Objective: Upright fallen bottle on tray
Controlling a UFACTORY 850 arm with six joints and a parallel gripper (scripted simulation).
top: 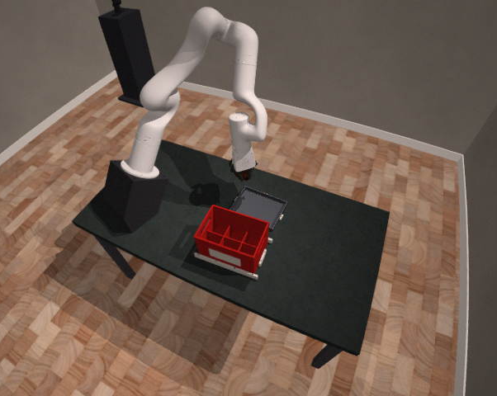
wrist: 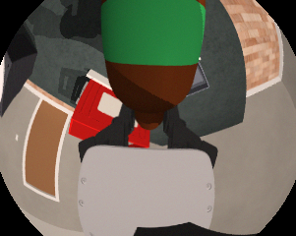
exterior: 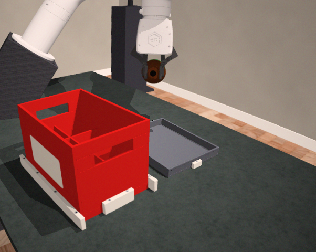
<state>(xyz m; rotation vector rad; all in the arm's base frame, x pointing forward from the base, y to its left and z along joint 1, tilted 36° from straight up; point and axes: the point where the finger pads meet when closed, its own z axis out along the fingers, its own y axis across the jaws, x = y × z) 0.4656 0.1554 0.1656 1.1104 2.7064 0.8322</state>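
My hand is 4 cm past the brown bottle, 3 cm to the right of it and 1 cm above it. From my hand the other things lie so: grey shallow tray (8 cm ahead, 1 cm to the right, 19 cm below); red crate (9 cm ahead, 28 cm to the right, 12 cm below).
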